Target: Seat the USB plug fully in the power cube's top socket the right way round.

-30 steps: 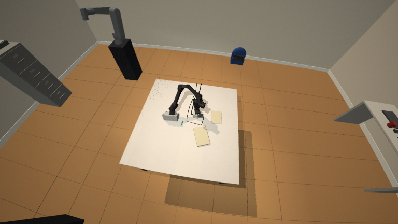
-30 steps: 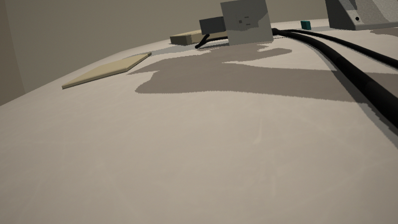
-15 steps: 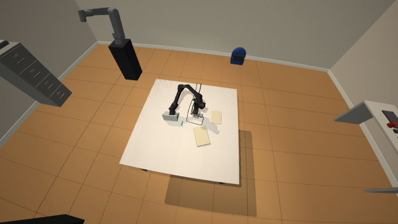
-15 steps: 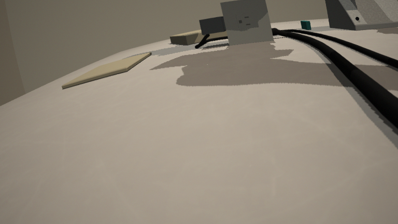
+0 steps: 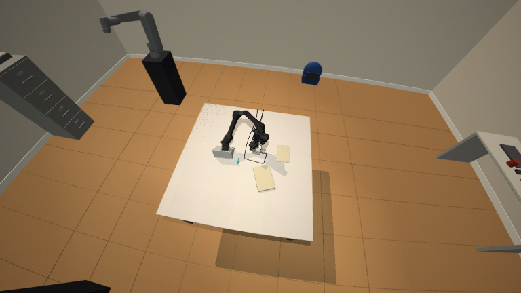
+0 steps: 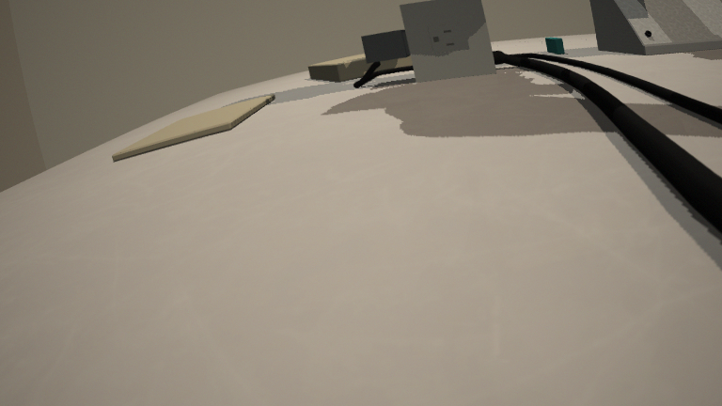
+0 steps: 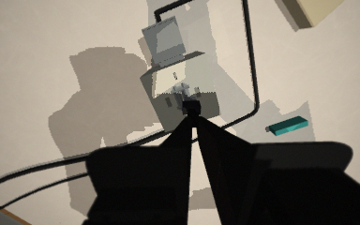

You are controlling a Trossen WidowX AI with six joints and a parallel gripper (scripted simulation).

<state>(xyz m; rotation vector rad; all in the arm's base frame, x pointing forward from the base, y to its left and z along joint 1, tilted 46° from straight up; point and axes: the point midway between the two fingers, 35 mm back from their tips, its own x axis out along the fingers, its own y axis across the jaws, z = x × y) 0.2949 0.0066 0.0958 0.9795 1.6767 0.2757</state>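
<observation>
Now: the black USB plug 1 cm below my gripper tip. Round my gripper tip: small teal block (16 cm behind, 13 cm to the right, 12 cm below).
</observation>
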